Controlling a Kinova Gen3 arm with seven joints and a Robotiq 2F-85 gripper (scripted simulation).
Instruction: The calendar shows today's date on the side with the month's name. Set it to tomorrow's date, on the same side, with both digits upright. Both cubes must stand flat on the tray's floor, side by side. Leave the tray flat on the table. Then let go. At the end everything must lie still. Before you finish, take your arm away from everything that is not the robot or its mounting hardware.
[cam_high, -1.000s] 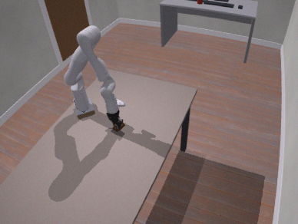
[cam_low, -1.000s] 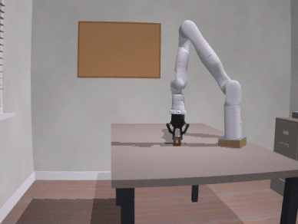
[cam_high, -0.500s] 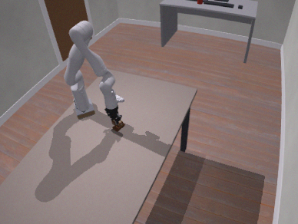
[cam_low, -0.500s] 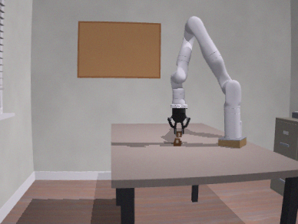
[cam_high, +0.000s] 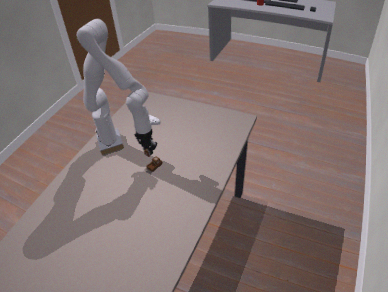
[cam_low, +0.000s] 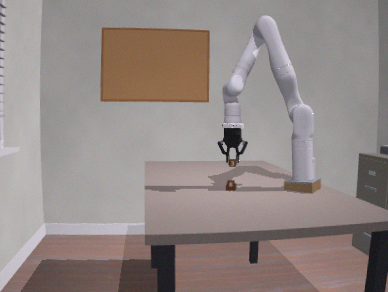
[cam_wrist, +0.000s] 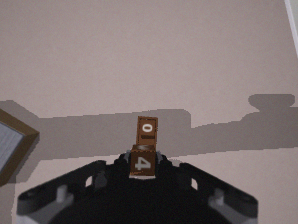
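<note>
Now: hand 10 cm above the brown number cube, 3 cm to the right of it and 2 cm short of it. From my hand the other things lie so: brown calendar tray (12 cm below, 1 cm to the left, 1 cm ahead); digit cube (1 cm below).
</note>
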